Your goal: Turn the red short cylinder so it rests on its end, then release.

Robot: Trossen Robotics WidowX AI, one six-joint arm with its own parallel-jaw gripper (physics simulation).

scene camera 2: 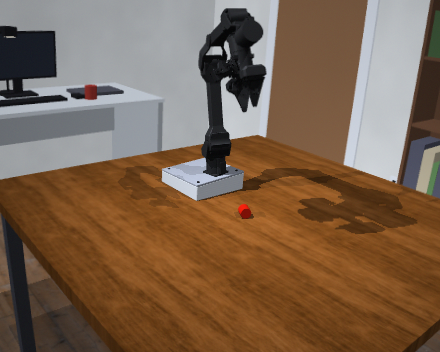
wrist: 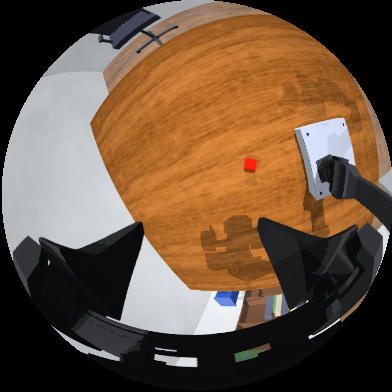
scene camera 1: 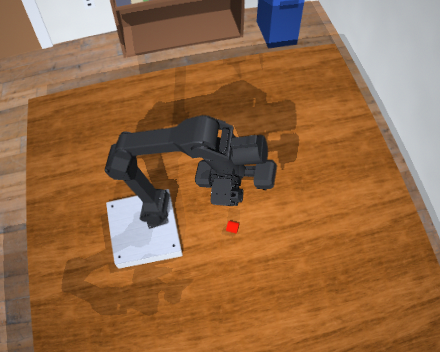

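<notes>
The red short cylinder (scene camera 1: 232, 227) (scene camera 2: 244, 211) (wrist: 250, 164) lies on its side on the wooden table, a little away from the arm's white base plate. One round end shows in the scene camera 2 view. My gripper (scene camera 2: 249, 107) (wrist: 201, 226) is open and empty, high above the table and apart from the cylinder. Its two black fingers stand wide apart in the wrist view, with the cylinder showing beyond them, above the right fingertip. In the scene camera 1 view the arm's wrist hides the fingertips.
The white base plate (scene camera 1: 145, 252) (scene camera 2: 220, 188) (wrist: 320, 142) stands on the wooden table (scene camera 1: 300, 280) (scene camera 2: 210, 280) (wrist: 200, 100) near the cylinder. Beyond the table are a blue bin (scene camera 1: 280, 25), a brown bookshelf (scene camera 1: 185, 44) and a desk with a red cup (scene camera 2: 90, 92) and a monitor (scene camera 2: 30, 55).
</notes>
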